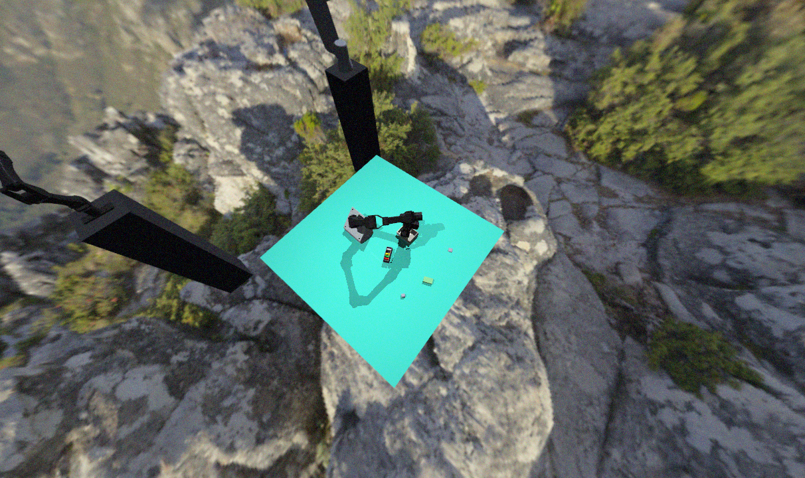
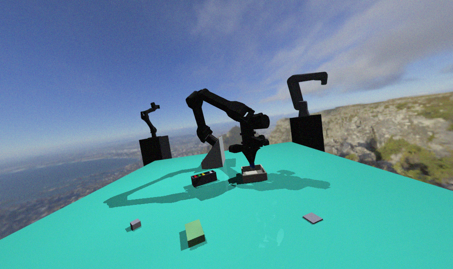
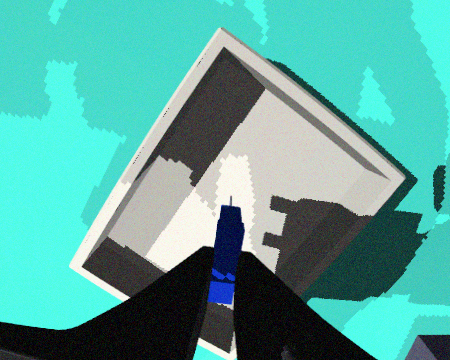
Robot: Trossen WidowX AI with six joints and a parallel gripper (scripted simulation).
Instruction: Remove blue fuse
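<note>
My gripper tip is now 20 mm above the blue fuse. From my gripper tip the other things lie so: white fuse 10 mm behind, 200 mm to the right, 30 mm below; then yellow fuse 10 mm ahead, 230 mm to the right, 30 mm below; then grey tray 50 mm below.
</note>
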